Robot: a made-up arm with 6 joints. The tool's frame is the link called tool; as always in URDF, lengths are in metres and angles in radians. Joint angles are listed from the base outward.
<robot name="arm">
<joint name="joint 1" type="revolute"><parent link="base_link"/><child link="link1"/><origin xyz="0.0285 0.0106 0.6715" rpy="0 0 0"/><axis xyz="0 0 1"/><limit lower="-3.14" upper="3.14"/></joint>
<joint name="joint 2" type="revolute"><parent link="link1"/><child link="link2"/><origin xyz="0.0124 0.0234 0.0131" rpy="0 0 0"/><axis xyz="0 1 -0.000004"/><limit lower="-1.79" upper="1.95"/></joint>
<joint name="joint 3" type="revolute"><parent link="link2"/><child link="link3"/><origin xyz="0.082 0.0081 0.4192" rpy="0 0 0"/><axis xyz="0 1 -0.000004"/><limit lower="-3.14" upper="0.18"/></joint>
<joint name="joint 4" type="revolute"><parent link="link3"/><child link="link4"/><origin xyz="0.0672 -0.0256 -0.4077" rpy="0 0 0"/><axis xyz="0 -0.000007 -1"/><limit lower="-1.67" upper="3.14"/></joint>
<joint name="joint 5" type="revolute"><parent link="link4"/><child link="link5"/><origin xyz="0.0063 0.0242 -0.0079" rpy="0 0 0"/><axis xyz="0 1 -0.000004"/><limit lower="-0.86" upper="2.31"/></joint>
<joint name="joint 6" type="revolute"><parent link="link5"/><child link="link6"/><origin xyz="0.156 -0.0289 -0.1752" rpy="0 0 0"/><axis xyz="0 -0.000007 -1"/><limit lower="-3.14" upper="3.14"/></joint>
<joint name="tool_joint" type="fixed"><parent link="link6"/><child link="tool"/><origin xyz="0.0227 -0.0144 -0.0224" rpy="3.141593 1.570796 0"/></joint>
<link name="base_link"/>
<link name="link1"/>
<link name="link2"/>
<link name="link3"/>
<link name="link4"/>
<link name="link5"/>
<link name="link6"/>
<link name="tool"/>
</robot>
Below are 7 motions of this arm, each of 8 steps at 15 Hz.
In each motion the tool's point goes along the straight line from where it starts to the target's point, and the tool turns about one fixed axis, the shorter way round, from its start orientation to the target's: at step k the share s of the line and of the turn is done. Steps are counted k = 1, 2, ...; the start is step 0. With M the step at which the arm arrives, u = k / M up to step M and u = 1 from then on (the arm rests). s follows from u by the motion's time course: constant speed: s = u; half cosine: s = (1 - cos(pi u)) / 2; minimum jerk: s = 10 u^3 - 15 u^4 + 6 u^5.
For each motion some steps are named. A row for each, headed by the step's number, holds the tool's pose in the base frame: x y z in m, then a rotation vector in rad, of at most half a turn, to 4 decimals.
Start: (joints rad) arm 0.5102 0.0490 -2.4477 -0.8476 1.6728 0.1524
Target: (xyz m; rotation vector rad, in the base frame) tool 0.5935 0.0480 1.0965 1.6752 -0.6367 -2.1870
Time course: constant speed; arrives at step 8
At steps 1, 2, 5, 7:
1: 0.5824 0.1203 1.4349 2.5513 -0.5730 -1.0896
2: 0.5840 0.1100 1.3866 2.4568 -0.5905 -1.2682
5: 0.5887 0.0790 1.2415 2.1093 -0.6265 -1.7638
7: 0.5919 0.0583 1.1448 1.8287 -0.6362 -2.0549

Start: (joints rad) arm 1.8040 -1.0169 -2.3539 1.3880 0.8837 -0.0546
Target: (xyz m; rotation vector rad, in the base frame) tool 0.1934 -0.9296 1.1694 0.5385 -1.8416 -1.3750
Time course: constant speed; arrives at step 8
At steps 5, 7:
5: 0.1620 -0.7617 1.3409 0.3958 -2.0945 -1.0013
7: 0.1829 -0.8736 1.2266 0.4924 -1.9322 -1.2541

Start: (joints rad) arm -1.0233 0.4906 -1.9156 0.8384 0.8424 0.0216
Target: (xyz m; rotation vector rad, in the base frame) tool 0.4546 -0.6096 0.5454 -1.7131 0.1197 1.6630
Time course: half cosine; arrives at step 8
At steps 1, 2, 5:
1: 0.5336 -0.7974 0.9386 -1.8084 0.6324 0.4900
2: 0.5247 -0.7762 0.8943 -1.8187 0.5834 0.6242
5: 0.4799 -0.6698 0.6716 -1.7911 0.3032 1.2934

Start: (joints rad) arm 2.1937 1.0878 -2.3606 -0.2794 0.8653 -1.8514
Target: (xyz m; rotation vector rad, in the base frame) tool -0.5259 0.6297 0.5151 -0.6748 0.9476 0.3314
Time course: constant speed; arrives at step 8
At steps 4, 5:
4: -0.5665 0.7492 0.5746 -0.5623 1.0925 0.7263
5: -0.5564 0.7193 0.5597 -0.5927 1.0585 0.6272

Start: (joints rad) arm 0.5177 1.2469 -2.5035 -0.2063 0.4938 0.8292
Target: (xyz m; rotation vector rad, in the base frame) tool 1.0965 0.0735 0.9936 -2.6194 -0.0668 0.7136
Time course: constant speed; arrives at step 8
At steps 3, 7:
3: 1.0350 0.3696 0.7819 -2.5700 -0.1390 0.9993
7: 1.0842 0.1327 0.9513 -2.6118 -0.0812 0.7709

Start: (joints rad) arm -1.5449 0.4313 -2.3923 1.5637 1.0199 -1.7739
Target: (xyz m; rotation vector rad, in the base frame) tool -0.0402 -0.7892 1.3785 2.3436 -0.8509 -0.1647
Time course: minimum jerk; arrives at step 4
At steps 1, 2, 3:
1: 0.1139 -0.8226 1.3644 2.4612 -0.7111 0.0442
2: 0.0457 -0.8078 1.3706 2.4116 -0.7744 -0.0491
3: -0.0224 -0.7931 1.3769 2.3582 -0.8354 -0.1409

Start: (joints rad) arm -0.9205 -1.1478 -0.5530 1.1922 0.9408 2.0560
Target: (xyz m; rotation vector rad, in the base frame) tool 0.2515 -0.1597 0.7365 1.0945 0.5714 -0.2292
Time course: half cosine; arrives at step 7
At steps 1, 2, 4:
1: 0.2614 -0.1810 1.0219 0.2006 0.2361 -0.0672
2: 0.2600 -0.1779 0.9802 0.3305 0.2864 -0.0910
4: 0.2555 -0.1684 0.8532 0.7278 0.4370 -0.1633

